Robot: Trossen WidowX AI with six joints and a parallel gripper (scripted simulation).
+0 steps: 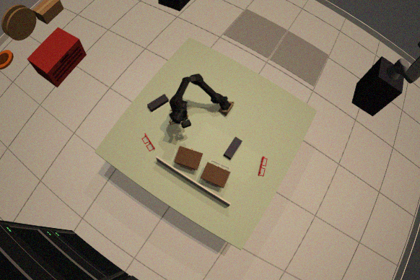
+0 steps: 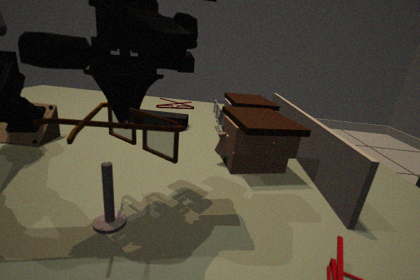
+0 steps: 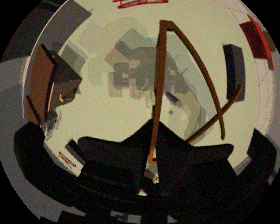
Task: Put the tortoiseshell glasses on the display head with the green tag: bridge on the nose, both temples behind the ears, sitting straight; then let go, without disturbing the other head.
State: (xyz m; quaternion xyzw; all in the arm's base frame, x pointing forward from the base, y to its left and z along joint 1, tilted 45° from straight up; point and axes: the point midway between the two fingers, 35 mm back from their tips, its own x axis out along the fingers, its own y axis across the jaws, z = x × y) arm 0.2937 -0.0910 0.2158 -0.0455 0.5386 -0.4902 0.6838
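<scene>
Right now the round foot is 1 cm behind my gripper tip, 4 cm to the right of it and 9 cm below it. The rest, counted from my gripper tip: display head (19 cm ahead, 17 cm to the left, 6 cm below); then long upright board (34 cm ahead, 28 cm to the left, 6 cm below).
</scene>
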